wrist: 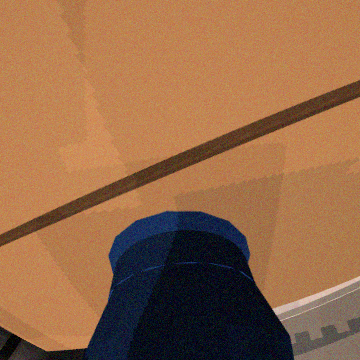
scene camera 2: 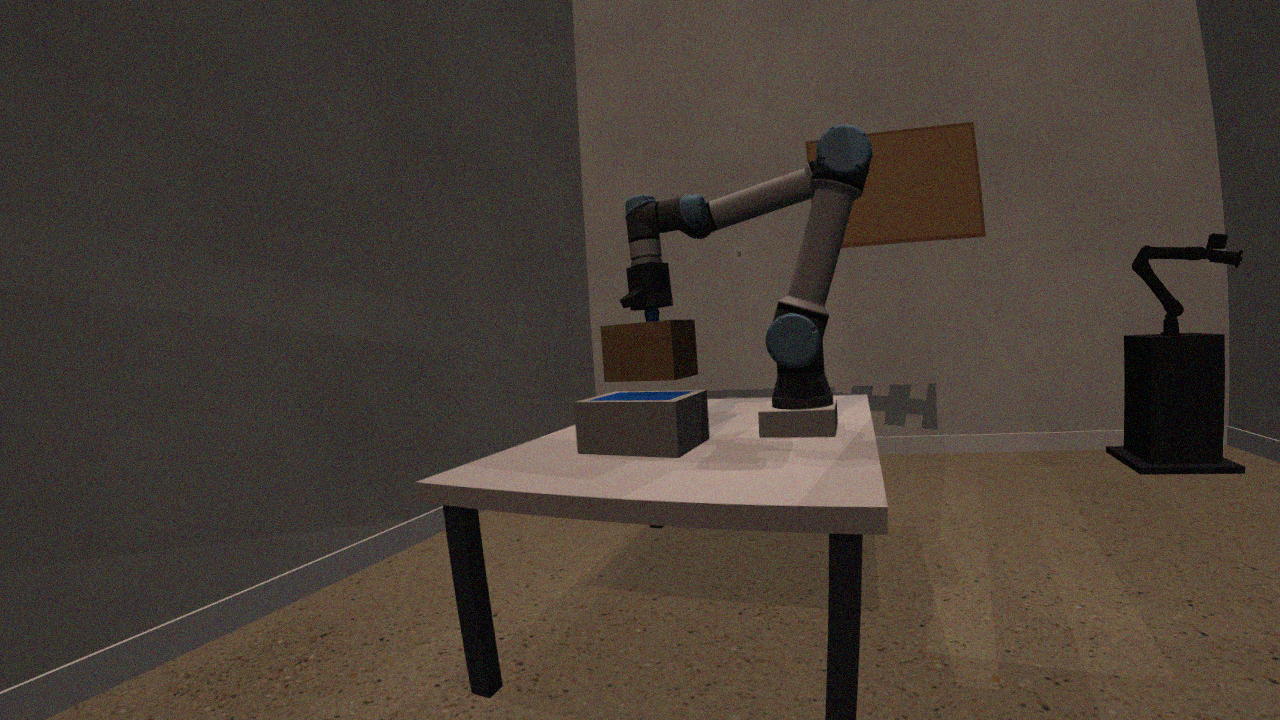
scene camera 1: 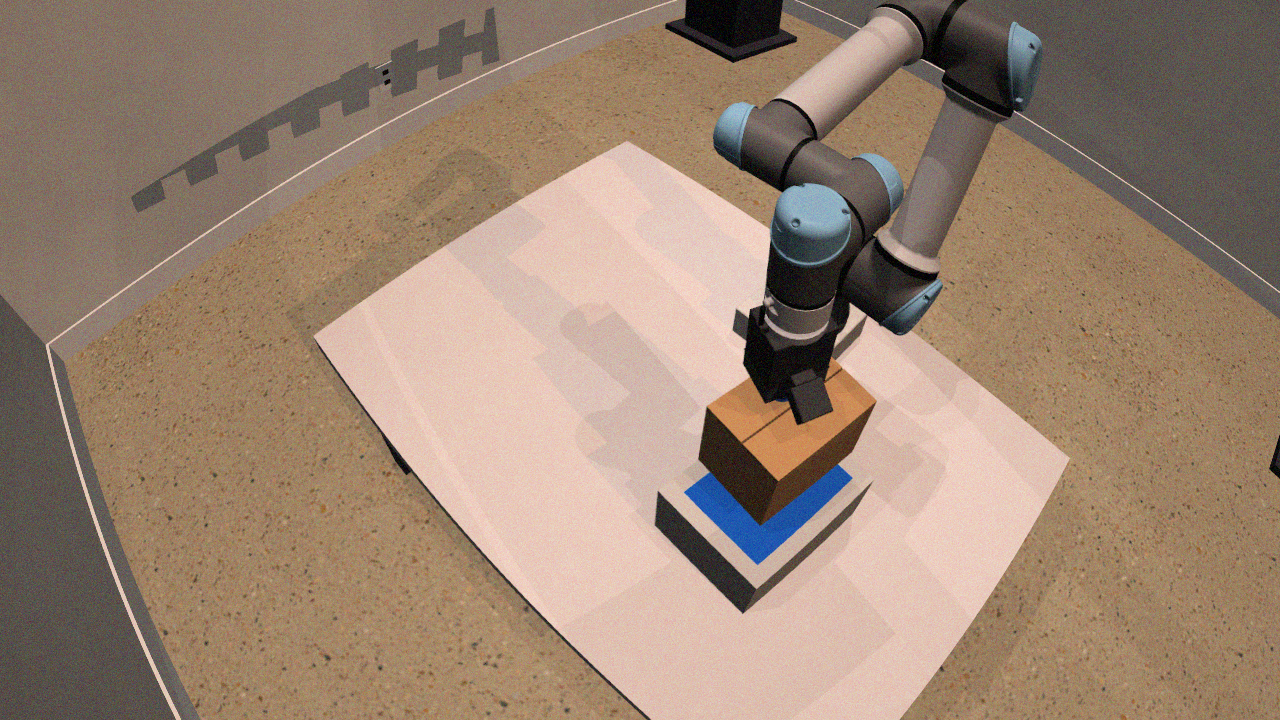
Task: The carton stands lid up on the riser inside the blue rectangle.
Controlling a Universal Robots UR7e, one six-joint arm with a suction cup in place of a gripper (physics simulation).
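Places are measured from the arm's base along level axes (x up, y back, z right), in millimetres.
Pixels of known places: hand, tool point: [wrist: 177, 235]; arm's base, link origin: [scene camera 2: 802, 404].
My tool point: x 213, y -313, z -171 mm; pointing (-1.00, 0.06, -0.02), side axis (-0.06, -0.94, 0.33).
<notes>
For each thing: its top centre in the pictures, then the offset to it from my tool point. Level surfaces: height alone.
- orange-brown carton, top centre: [wrist: 115, 190] [scene camera 1: 796, 403] [scene camera 2: 648, 322] dx +13, dy -1, dz -28 mm
- grey riser, top centre: [scene camera 1: 771, 485] [scene camera 2: 642, 395] dx -157, dy -21, dz -46 mm
- blue rectangle, top centre: [scene camera 1: 771, 485] [scene camera 2: 642, 395] dx -157, dy -21, dz -46 mm
- pale table, surface height: dx -277 mm
The orange-brown carton [scene camera 1: 776, 447] [scene camera 2: 646, 351] [wrist: 200, 100] hangs level, lid up, from my suction cup [scene camera 2: 651, 315] [wrist: 179, 225]. The cup sits on the lid beside the dark seam. In scene camera 2 there is a gap between the carton's underside and the riser. The grey riser [scene camera 1: 698, 546] [scene camera 2: 631, 428] stands on the table. The blue rectangle [scene camera 1: 759, 544] [scene camera 2: 642, 395] lies on its top face. In scene camera 1 the carton hides the back part of the blue, and blue shows along the two front sides.
The pale table [scene camera 1: 465, 358] [scene camera 2: 760, 497] carries the riser and the arm's base block [scene camera 2: 796, 420]. A black pedestal [scene camera 1: 732, 26] [scene camera 2: 1172, 394] with a small dark arm stands on the floor beyond. A brown board [scene camera 2: 930, 183] hangs on the back wall.
</notes>
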